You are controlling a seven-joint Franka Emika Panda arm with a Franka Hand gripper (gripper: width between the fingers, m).
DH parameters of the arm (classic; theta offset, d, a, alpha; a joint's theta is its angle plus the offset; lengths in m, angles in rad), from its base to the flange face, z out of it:
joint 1: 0 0.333 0 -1.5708
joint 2: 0 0 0 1.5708
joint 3: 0 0.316 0.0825 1.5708
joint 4: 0 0 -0.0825 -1.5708
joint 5: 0 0.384 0 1.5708
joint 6: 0 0 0.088 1.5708
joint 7: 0 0.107 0 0
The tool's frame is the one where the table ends.
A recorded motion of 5 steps. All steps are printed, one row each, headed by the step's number.
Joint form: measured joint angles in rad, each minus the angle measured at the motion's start. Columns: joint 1, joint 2, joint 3, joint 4, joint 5, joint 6, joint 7.
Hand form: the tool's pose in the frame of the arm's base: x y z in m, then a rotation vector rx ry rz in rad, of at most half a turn. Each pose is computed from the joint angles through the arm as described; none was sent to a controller.
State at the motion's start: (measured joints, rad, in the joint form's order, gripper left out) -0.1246 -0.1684 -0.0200 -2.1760 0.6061 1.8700 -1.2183
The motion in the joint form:
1: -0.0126 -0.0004 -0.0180 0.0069 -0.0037 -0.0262 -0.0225
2: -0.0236 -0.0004 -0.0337 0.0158 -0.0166 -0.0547 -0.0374
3: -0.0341 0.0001 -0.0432 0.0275 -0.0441 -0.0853 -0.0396
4: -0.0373 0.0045 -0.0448 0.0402 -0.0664 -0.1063 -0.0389
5: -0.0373 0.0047 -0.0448 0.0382 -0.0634 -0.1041 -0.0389
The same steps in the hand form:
1: 0.4880 -0.0413 0.4670 -2.3558 -1.0702 -0.3409
2: 0.4852 -0.0534 0.4691 -2.3516 -1.0738 -0.3309
3: 0.4823 -0.0630 0.4716 -2.3570 -1.0812 -0.3018
4: 0.4820 -0.0658 0.4732 -2.3595 -1.0960 -0.2744
5: 0.4820 -0.0657 0.4724 -2.3588 -1.0927 -0.2766

